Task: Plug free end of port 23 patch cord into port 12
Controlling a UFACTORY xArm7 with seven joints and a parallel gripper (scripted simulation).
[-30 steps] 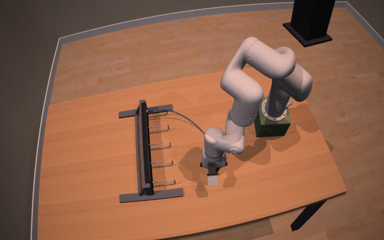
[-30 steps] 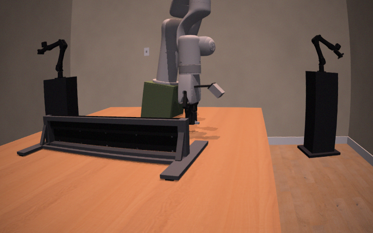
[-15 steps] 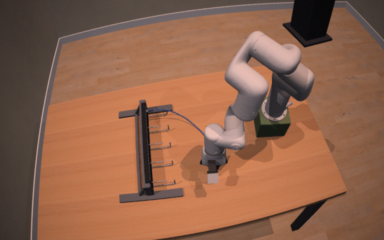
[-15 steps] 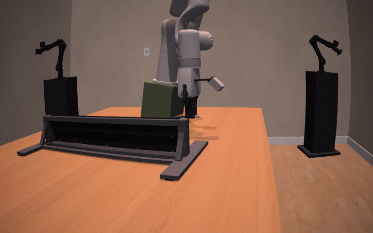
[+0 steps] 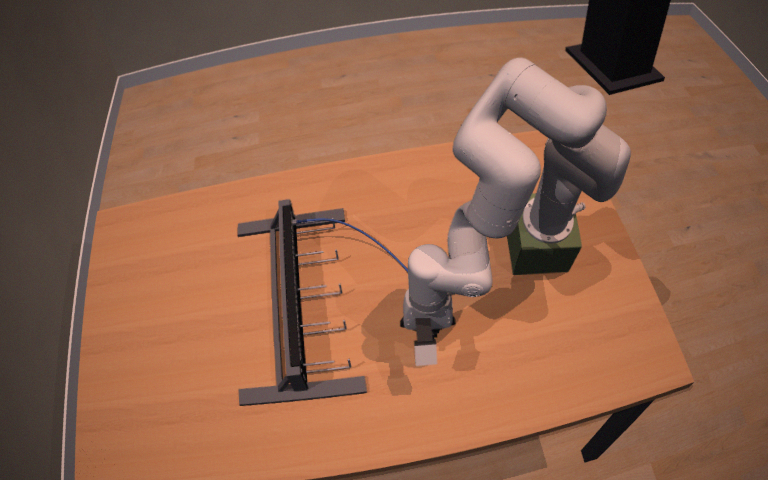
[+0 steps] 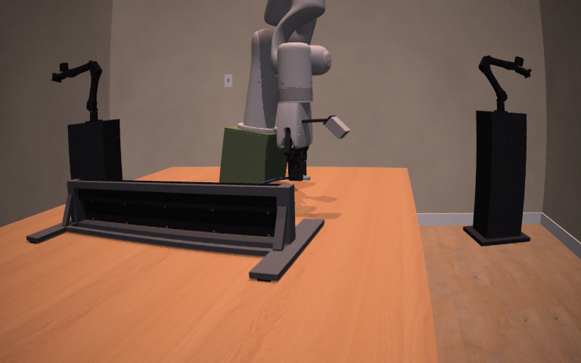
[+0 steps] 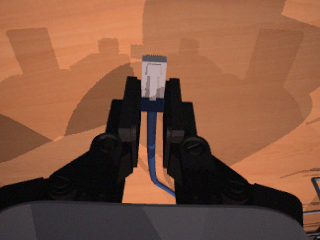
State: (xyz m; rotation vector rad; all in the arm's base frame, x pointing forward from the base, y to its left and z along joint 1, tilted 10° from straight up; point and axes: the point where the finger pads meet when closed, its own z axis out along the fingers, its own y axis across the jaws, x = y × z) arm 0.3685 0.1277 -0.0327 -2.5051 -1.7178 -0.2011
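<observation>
The cord plug lies 2 cm to the left of my hand, 1 cm below it and 1 cm ahead of it.
</observation>
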